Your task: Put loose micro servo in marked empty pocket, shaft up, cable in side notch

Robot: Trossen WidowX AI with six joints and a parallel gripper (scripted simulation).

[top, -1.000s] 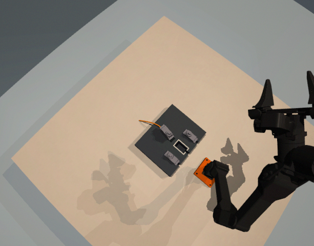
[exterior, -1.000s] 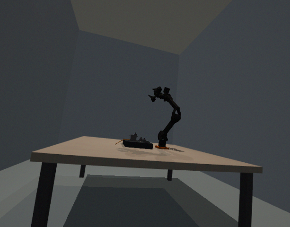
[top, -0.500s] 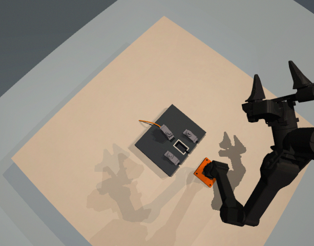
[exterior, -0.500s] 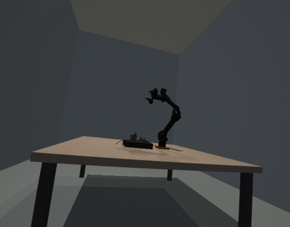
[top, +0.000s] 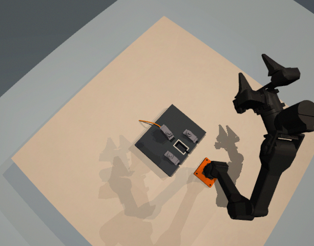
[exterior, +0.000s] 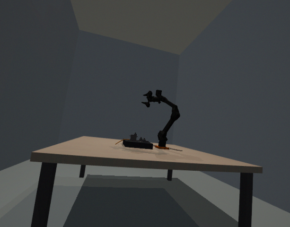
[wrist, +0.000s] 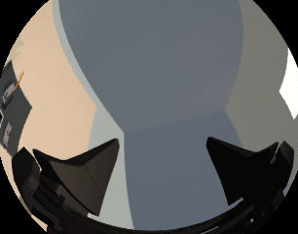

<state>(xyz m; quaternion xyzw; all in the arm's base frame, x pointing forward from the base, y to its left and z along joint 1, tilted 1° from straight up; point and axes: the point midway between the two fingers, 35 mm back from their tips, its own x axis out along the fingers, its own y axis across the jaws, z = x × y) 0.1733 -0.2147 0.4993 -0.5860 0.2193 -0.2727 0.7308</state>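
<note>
Right now my gripper tip is 500 mm above the deck, 200 mm to the right of it and 110 mm short of it.
</note>
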